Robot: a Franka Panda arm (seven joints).
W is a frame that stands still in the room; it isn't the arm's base.
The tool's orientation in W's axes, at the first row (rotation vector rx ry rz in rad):
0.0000, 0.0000, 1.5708
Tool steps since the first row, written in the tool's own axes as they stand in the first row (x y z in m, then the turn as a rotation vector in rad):
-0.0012, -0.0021, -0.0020, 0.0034, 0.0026, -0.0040
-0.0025, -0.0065, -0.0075, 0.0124, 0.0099, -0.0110
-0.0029, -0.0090, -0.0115, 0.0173, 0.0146, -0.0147
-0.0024, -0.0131, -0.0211, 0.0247, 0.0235, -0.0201
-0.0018, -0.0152, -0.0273, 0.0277, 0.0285, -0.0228
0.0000, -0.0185, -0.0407, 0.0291, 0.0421, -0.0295
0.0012, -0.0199, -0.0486, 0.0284, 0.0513, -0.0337
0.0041, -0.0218, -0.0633, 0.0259, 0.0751, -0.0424
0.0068, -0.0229, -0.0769, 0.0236, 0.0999, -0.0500
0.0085, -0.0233, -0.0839, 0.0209, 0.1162, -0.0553
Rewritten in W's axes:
0.0021, -0.0012, -0.0020, -0.0026, 0.0034, -0.0040
0.0065, -0.0025, -0.0075, -0.0099, 0.0124, -0.0110
0.0090, -0.0029, -0.0115, -0.0146, 0.0173, -0.0147
0.0131, -0.0024, -0.0211, -0.0235, 0.0247, -0.0201
0.0152, -0.0018, -0.0273, -0.0285, 0.0277, -0.0228
0.0185, 0.0000, -0.0407, -0.0421, 0.0291, -0.0295
0.0199, 0.0012, -0.0486, -0.0513, 0.0284, -0.0337
0.0218, 0.0041, -0.0633, -0.0751, 0.0259, -0.0424
0.0229, 0.0068, -0.0769, -0.0999, 0.0236, -0.0500
0.0233, 0.0085, -0.0839, -0.1162, 0.0209, -0.0553

